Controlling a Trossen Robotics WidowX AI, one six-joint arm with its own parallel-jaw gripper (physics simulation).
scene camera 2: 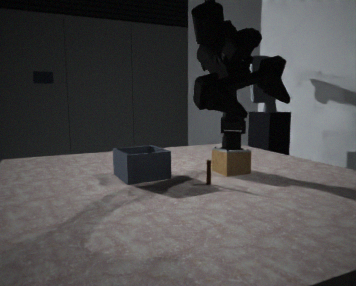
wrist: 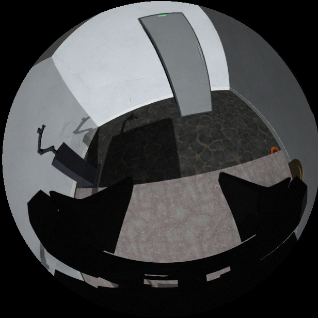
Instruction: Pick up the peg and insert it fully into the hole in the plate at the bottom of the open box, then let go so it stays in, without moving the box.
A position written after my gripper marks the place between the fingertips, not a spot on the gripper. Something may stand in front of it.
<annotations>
my gripper: scene camera 2 268,108; wrist 177,179
blue-grey box: scene camera 2 133,165
</annotations>
